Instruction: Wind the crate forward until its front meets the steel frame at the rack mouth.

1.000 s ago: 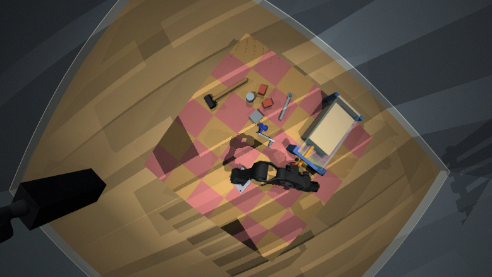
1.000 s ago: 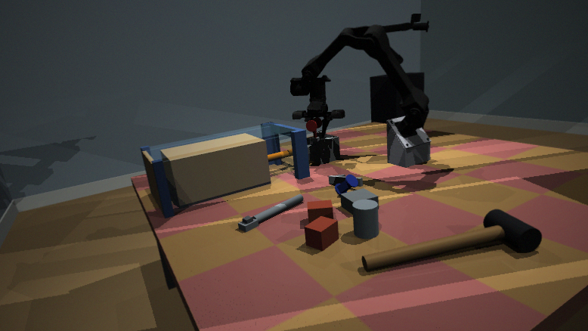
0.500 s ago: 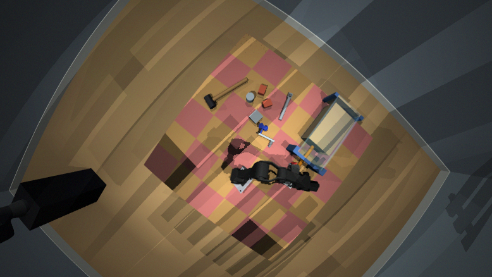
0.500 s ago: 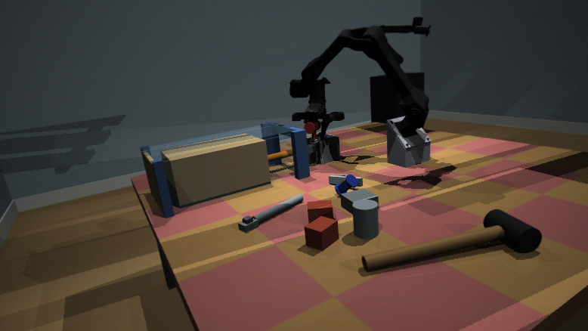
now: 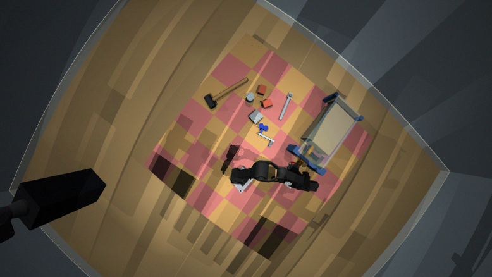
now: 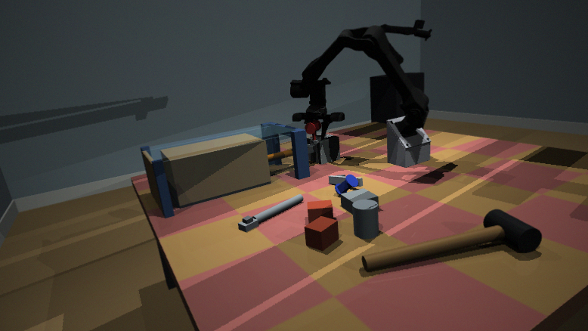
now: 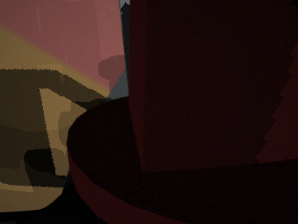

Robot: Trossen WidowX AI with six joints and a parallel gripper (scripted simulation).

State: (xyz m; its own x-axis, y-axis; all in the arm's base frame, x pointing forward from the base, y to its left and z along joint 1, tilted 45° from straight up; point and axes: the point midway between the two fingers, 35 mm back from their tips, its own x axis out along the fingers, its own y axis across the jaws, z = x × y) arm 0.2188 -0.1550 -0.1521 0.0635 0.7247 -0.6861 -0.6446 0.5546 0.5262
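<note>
My gripper tip is 10 mm short of the grey crank arm, 10 mm to the right of it and 20 mm below it. Also, from my gripper tip: grey winch (50 mm behind, 40 mm to the right, 60 mm below); blue-knobbed winch handle (90 mm ahead, 280 mm to the left, 70 mm below); red knob (40 mm ahead, 40 mm to the left, 50 mm above).
</note>
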